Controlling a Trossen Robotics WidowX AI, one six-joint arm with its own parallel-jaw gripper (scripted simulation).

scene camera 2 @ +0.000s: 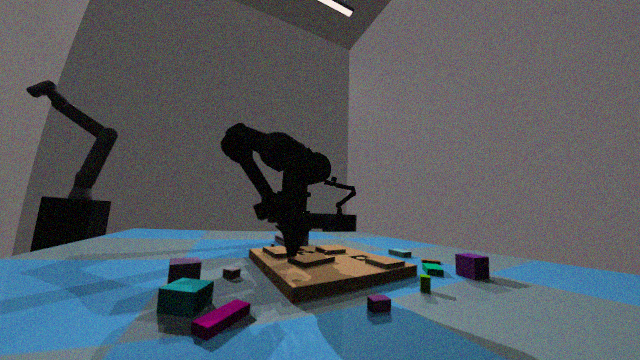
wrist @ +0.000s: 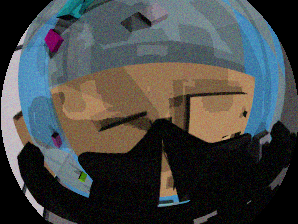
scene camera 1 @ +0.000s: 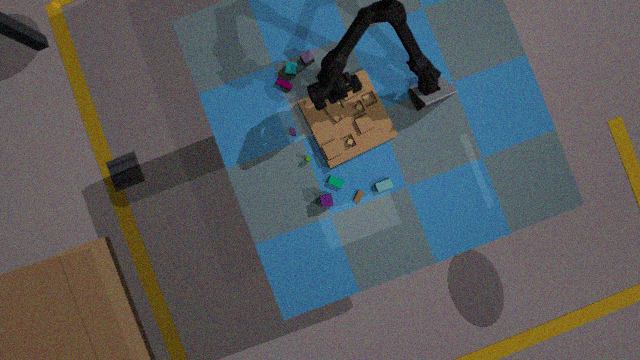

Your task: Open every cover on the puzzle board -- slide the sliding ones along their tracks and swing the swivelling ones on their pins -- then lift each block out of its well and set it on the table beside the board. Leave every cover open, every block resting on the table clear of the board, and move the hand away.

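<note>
My gripper is in sight, and it shows in the wrist view too. I can also see a wooden puzzle board.
</note>
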